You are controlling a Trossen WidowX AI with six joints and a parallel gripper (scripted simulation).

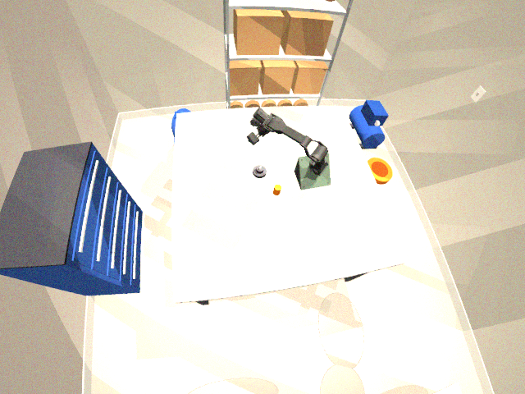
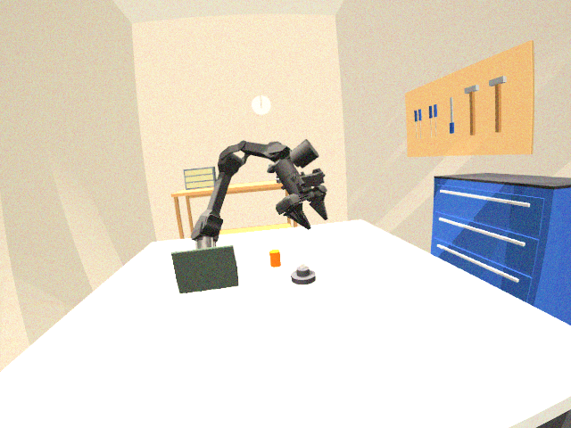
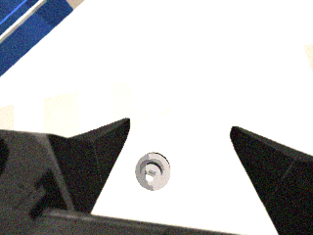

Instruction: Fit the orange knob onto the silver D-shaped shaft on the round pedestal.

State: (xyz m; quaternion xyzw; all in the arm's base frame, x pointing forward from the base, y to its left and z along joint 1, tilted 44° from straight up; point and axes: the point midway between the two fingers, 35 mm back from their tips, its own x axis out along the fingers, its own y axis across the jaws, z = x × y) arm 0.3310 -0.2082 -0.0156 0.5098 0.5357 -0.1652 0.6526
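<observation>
Right now my gripper tip is 100 mm past the orange knob, 260 mm to the right of it and 170 mm above it. The rest, counted from my gripper tip: round grey pedestal: 30 mm behind, 100 mm to the left, 180 mm below.
</observation>
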